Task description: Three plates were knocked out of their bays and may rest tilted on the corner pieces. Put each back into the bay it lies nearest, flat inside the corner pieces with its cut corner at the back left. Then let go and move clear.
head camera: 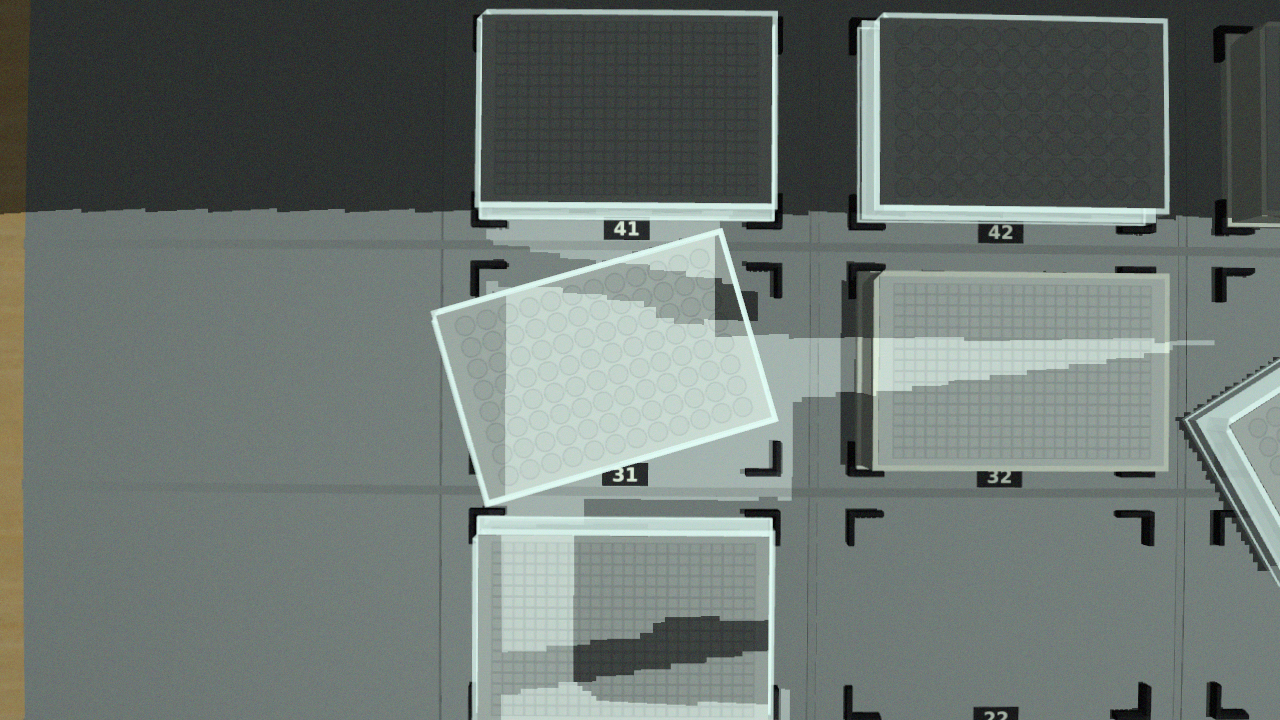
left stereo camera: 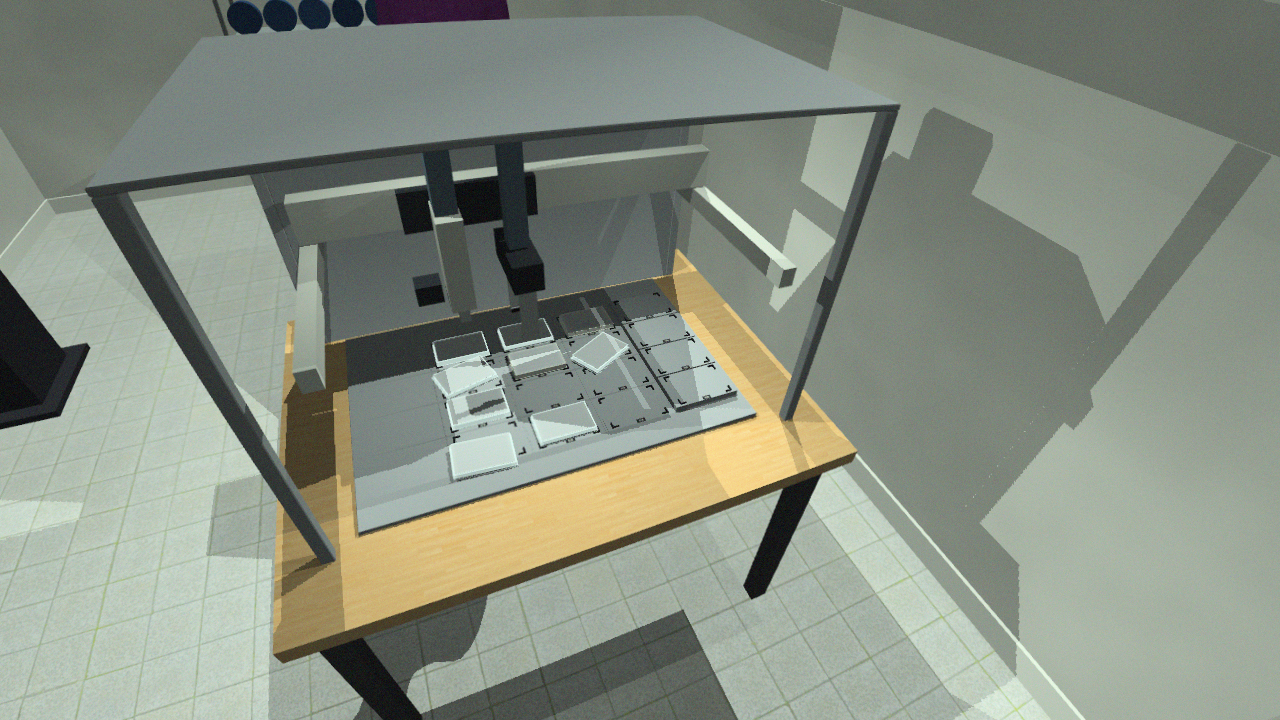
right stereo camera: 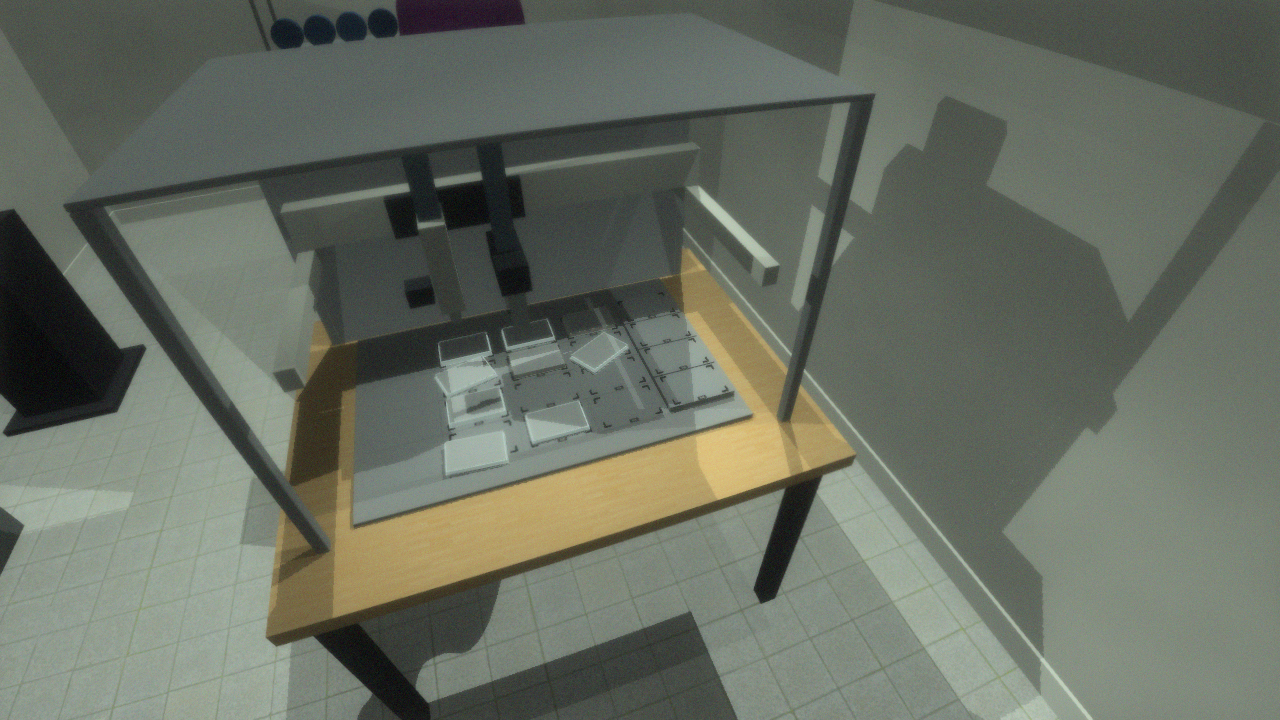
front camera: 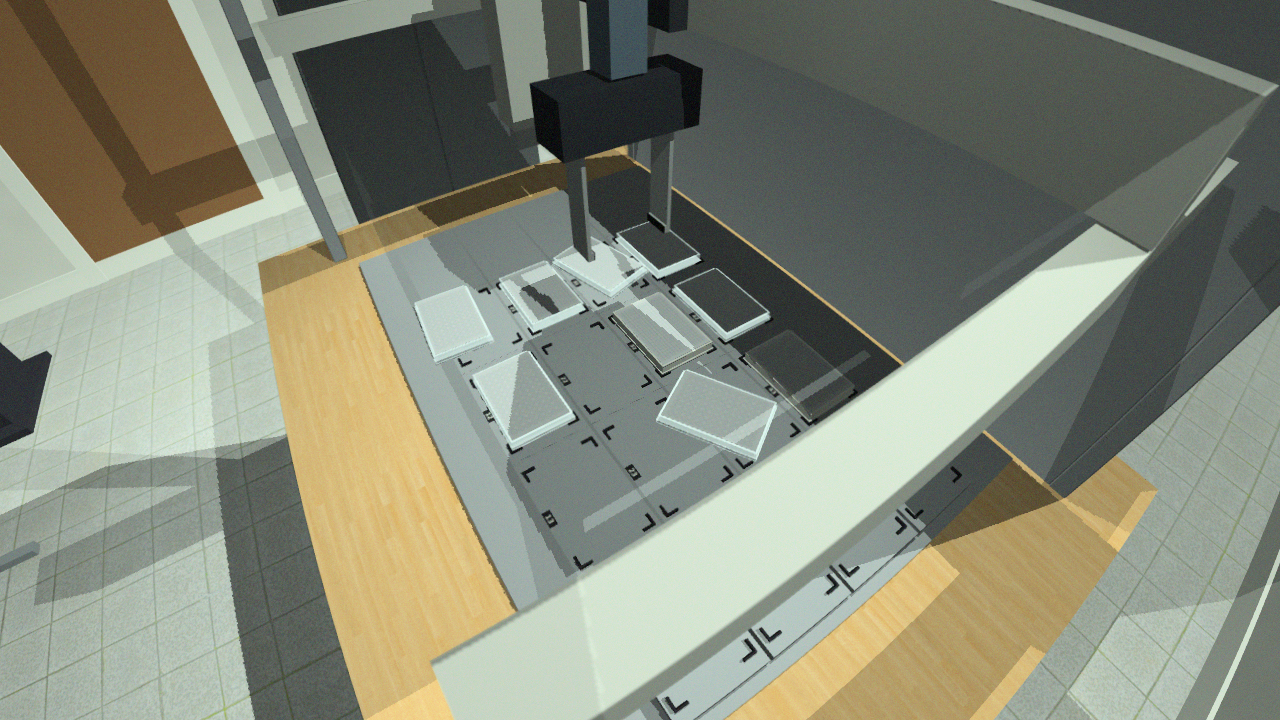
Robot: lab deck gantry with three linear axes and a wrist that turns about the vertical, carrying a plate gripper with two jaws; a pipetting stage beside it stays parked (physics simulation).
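Places are measured from the robot's base along level axes (x ahead, y left, z up), in millimetres.
Pixels of known places: gripper, fingertip midpoint: (left stereo camera: 524,323) (right stereo camera: 519,324) (front camera: 622,238); robot's base, link origin: (left stereo camera: 462,469) (right stereo camera: 455,466) (front camera: 434,311).
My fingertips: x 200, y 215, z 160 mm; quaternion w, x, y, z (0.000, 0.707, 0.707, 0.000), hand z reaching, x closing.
Ahead of a thing's pixels: the offset from my fingertips to its top centre. "spot": to the spot under its first point.
One plate @[144 mm back, 43 mm left, 143 mm down] (front camera: 597,266) (head camera: 604,367) (left stereo camera: 463,376) (right stereo camera: 465,377) lies turned across the corner pieces of bay 31. A second turned plate @[184 mm ahead, 17 mm left, 143 mm down] (front camera: 717,413) (left stereo camera: 599,351) (right stereo camera: 599,351) lies to the right of bay 32's plate; its left corner shows at the right edge of the head view. A third plate @[153 mm back, 201 mm right, 144 mm down] (front camera: 453,324) (left stereo camera: 483,455) (right stereo camera: 475,453) sits at the front left, shifted left and slightly turned, with corner pieces bare at its right. My gripper (front camera: 623,243) hangs above the back-left plates, jaws wide apart and empty. Cut corners are hard to make out.
Plates sit in bay 41 @[spot: 136 mm back, 145 mm left, 146 mm down] (head camera: 626,116), bay 42 @[spot: 27 mm ahead, 147 mm left, 146 mm down] (head camera: 1020,116), bay 32 @[spot: 27 mm ahead, 25 mm left, 146 mm down] (head camera: 1020,411) and bay 21 @[spot: 116 mm back, 45 mm right, 146 mm down] (head camera: 671,582). Another plate @[28 mm ahead, 172 mm right, 146 mm down] (front camera: 523,398) stands at the front. A dark clear plate @[192 mm ahead, 149 mm left, 146 mm down] (front camera: 799,371) is at the back. The parked pipetting stage (left stereo camera: 453,264) hangs left of the gripper.
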